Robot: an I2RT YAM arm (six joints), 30 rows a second.
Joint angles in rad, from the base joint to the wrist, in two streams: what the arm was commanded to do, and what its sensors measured. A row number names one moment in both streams.
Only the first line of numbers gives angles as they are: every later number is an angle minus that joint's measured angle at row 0.
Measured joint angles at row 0:
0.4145 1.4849 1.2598 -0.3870 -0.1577 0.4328
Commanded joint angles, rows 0 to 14:
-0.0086 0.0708 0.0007 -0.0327 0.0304 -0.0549
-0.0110 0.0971 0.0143 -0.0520 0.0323 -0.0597
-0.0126 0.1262 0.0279 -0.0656 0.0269 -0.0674
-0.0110 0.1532 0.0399 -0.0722 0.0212 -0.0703
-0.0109 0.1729 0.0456 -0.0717 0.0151 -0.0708
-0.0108 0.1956 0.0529 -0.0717 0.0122 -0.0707
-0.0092 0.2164 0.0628 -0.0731 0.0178 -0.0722
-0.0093 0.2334 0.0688 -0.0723 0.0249 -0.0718
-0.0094 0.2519 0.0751 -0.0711 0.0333 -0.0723
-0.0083 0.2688 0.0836 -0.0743 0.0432 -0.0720
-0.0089 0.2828 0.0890 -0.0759 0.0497 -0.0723
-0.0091 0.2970 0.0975 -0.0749 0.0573 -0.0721
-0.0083 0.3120 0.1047 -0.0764 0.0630 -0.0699
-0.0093 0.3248 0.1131 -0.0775 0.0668 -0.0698
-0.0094 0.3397 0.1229 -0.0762 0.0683 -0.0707
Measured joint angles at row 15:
-0.0057 0.3185 0.0756 -0.0610 0.0389 -0.0557
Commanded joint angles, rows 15 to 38:
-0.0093 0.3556 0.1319 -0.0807 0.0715 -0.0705
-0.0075 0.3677 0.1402 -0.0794 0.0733 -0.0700
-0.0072 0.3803 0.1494 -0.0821 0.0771 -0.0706
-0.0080 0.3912 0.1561 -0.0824 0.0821 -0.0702
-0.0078 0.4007 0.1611 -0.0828 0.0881 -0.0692
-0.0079 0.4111 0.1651 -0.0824 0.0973 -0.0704
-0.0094 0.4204 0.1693 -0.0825 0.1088 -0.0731
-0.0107 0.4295 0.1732 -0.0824 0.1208 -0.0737
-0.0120 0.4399 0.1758 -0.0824 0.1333 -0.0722
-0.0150 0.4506 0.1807 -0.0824 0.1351 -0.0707
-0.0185 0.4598 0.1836 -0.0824 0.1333 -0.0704
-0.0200 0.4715 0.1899 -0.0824 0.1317 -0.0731
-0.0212 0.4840 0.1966 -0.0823 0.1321 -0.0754
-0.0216 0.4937 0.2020 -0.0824 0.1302 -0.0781
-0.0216 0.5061 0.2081 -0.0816 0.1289 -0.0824
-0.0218 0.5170 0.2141 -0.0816 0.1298 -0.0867
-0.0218 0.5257 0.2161 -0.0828 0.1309 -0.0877
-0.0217 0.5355 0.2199 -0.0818 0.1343 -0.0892
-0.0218 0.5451 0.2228 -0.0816 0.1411 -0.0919
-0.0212 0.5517 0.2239 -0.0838 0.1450 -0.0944
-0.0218 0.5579 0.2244 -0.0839 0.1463 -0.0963
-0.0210 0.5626 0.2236 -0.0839 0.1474 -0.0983
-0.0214 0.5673 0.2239 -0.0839 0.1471 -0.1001
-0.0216 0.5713 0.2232 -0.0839 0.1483 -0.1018
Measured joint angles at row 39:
-0.0180 0.5470 0.1992 -0.0668 0.1258 -0.0828
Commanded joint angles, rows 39 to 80:
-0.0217 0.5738 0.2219 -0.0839 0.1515 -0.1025
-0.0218 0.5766 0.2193 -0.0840 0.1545 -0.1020
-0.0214 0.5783 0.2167 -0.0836 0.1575 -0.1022
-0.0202 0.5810 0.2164 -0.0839 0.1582 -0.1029
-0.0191 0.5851 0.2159 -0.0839 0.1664 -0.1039
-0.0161 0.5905 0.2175 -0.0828 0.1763 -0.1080
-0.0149 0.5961 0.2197 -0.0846 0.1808 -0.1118
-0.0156 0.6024 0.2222 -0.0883 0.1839 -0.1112
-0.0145 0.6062 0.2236 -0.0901 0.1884 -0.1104
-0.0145 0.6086 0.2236 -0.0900 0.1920 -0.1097
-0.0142 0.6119 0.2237 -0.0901 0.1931 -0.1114
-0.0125 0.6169 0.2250 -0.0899 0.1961 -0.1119
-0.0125 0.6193 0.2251 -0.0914 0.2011 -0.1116
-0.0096 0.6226 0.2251 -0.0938 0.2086 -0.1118
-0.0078 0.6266 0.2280 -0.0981 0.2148 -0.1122
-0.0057 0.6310 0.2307 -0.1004 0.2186 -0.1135
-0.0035 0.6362 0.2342 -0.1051 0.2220 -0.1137
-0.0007 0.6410 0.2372 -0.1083 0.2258 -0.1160
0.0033 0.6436 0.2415 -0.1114 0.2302 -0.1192
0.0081 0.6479 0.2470 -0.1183 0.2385 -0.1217
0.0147 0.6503 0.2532 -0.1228 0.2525 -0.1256
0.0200 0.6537 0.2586 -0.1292 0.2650 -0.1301
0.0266 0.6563 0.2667 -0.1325 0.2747 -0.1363
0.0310 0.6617 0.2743 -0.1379 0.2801 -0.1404
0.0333 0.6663 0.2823 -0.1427 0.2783 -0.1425
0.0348 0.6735 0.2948 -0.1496 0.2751 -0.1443
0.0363 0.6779 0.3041 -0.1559 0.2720 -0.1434
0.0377 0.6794 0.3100 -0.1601 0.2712 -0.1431
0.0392 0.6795 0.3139 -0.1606 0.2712 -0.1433
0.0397 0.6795 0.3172 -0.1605 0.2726 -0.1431
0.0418 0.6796 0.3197 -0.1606 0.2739 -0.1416
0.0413 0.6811 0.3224 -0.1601 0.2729 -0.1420
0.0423 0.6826 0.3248 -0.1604 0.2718 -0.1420
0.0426 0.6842 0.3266 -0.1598 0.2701 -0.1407
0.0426 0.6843 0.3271 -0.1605 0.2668 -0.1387
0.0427 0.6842 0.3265 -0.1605 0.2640 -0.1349
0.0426 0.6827 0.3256 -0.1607 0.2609 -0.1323
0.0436 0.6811 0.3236 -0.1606 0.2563 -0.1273
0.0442 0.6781 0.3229 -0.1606 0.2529 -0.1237
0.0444 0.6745 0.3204 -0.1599 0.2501 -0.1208
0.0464 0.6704 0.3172 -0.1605 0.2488 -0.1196
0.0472 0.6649 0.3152 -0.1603 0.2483 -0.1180
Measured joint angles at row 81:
0.0377 0.6630 0.3056 -0.1293 0.2594 -0.1324
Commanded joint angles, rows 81 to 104:
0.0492 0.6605 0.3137 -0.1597 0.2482 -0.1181
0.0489 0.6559 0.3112 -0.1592 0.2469 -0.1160
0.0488 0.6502 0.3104 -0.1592 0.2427 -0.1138
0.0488 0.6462 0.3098 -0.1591 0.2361 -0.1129
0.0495 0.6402 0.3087 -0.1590 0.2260 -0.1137
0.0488 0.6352 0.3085 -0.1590 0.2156 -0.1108
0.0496 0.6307 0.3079 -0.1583 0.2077 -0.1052
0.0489 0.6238 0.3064 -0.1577 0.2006 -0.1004
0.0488 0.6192 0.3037 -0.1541 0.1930 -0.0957
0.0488 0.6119 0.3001 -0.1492 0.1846 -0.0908
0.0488 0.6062 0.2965 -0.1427 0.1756 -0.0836
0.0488 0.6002 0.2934 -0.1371 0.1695 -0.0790
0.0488 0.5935 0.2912 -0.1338 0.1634 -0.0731
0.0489 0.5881 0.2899 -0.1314 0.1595 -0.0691
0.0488 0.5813 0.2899 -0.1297 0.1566 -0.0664
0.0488 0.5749 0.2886 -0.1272 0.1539 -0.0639
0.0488 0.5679 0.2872 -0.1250 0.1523 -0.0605
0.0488 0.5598 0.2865 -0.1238 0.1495 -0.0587
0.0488 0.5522 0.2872 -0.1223 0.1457 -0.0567
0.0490 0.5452 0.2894 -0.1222 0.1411 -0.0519
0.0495 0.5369 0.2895 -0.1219 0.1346 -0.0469
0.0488 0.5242 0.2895 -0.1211 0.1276 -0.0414
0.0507 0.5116 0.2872 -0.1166 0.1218 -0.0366
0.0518 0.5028 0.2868 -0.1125 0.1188 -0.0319
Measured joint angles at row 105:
0.0435 0.5619 0.2960 -0.1244 0.1423 -0.0603
